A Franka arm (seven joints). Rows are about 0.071 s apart.
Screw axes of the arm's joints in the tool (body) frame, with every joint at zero. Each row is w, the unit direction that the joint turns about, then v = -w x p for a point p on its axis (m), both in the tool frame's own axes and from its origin. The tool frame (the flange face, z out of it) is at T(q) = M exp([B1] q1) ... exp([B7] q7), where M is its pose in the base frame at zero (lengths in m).
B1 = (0, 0, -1, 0, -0.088, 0)
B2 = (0, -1, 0, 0.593, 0, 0.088)
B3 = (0, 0, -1, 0, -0.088, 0)
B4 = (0, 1, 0, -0.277, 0, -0.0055)
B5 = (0, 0, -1, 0, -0.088, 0)
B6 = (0, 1, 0, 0.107, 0, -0.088)
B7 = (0, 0, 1, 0, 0, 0)
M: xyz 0.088 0 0.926 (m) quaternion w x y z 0 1 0 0
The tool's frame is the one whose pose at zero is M.
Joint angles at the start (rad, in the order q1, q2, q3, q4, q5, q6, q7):
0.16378, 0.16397, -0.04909, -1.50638, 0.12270, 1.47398, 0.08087
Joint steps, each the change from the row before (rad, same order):
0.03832, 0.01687, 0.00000, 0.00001, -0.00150, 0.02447, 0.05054
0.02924, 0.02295, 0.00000, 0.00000, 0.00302, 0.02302, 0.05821
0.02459, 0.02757, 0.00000, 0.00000, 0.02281, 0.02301, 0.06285
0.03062, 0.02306, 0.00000, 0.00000, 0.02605, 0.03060, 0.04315
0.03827, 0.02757, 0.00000, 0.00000, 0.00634, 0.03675, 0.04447
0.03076, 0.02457, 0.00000, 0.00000, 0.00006, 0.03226, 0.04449
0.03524, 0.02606, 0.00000, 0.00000, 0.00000, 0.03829, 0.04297
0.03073, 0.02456, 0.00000, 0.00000, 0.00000, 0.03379, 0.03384
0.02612, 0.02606, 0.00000, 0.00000, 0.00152, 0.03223, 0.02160
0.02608, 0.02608, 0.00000, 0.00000, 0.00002, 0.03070, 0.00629
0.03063, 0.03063, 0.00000, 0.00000, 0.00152, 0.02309, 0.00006
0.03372, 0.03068, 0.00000, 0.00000, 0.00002, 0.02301, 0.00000
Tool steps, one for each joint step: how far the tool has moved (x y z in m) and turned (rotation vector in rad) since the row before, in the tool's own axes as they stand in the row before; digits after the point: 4 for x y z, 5 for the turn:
0.0056, -0.0221, 0.0097, -0.00904, 0.00442, 0.01536
0.0068, -0.0176, 0.0126, -0.00385, -0.00243, 0.03229
0.0071, -0.0175, 0.0152, 0.01491, -0.01085, 0.04172
0.0039, -0.0216, 0.0130, 0.01940, -0.00192, 0.01673
0.0034, -0.0240, 0.0167, -0.00080, 0.00399, 0.01217
0.0026, -0.0190, 0.0150, -0.00512, 0.00535, 0.01882
0.0009, -0.0219, 0.0162, -0.00402, 0.00947, 0.01307
-0.0002, -0.0191, 0.0154, -0.00371, 0.00716, 0.00796
0.0003, -0.0165, 0.0163, -0.00264, 0.00427, 0.00063
-0.0007, -0.0162, 0.0167, -0.00459, 0.00368, -0.01495
-0.0029, -0.0183, 0.0210, -0.01031, -0.00764, -0.02460
-0.0044, -0.0197, 0.0216, -0.01257, -0.00700, -0.02802

